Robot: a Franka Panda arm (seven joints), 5 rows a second.
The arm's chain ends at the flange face. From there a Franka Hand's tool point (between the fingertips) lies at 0.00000 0.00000 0.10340 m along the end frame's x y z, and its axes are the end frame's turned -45 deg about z.
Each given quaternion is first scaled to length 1.
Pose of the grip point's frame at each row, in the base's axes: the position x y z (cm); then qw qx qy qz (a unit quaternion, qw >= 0):
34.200 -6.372 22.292 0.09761 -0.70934 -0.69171 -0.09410
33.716 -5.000 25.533 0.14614 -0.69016 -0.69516 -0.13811
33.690 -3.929 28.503 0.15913 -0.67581 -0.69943 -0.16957
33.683 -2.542 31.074 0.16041 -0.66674 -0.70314 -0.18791
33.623 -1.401 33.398 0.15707 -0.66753 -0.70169 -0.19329
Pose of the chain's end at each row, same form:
34.216 -9.150 32.252 0.12619 -0.92005 -0.36760 -0.04958
33.846 -9.071 35.037 0.18787 -0.90365 -0.37813 -0.07167
33.622 -8.606 37.725 0.21191 -0.89203 -0.38757 -0.09577
33.425 -7.486 40.152 0.22011 -0.88507 -0.39447 -0.11222
33.234 -6.374 42.455 0.21908 -0.88524 -0.39282 -0.11847

